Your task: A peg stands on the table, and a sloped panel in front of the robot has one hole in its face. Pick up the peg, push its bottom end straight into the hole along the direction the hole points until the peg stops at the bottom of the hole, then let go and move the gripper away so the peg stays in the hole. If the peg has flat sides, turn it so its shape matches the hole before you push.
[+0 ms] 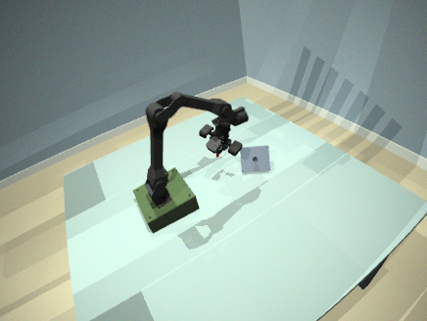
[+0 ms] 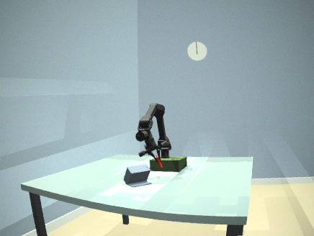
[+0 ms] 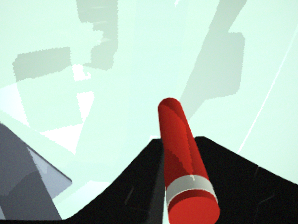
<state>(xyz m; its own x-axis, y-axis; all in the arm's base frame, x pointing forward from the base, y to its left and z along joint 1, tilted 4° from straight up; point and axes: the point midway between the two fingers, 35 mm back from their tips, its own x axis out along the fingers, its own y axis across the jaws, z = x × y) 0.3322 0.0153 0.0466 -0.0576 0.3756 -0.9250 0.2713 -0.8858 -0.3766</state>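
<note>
Right now the grey sloped panel is 120 mm ahead of my gripper tip, 110 mm to the right of it and 60 mm below it. Round my gripper tip: red peg (20 mm above, 10 mm to the right).
</note>
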